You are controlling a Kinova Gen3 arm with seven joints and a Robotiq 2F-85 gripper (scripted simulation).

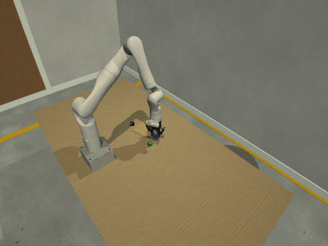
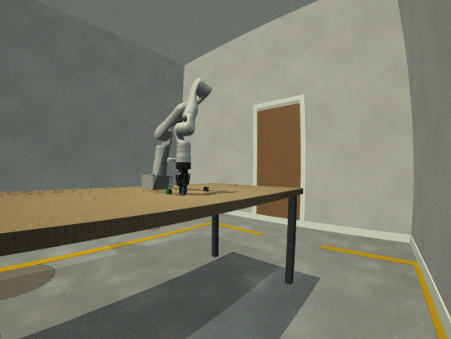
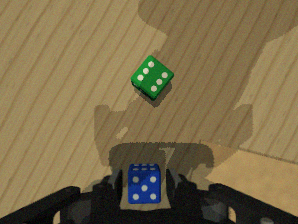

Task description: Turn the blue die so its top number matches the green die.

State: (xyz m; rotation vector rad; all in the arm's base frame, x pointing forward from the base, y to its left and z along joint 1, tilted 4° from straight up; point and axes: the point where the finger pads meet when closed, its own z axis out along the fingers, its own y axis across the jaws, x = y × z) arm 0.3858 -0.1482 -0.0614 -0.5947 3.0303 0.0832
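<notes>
The blue die lies 10 mm below my hand. The rest, counted from my hand: black die: 210 mm to the left, 20 mm behind, 10 mm below; then green die: 80 mm behind, 30 mm to the right, 10 mm below; then tan mat: 110 mm to the left, 20 mm below, 10 mm ahead.
</notes>
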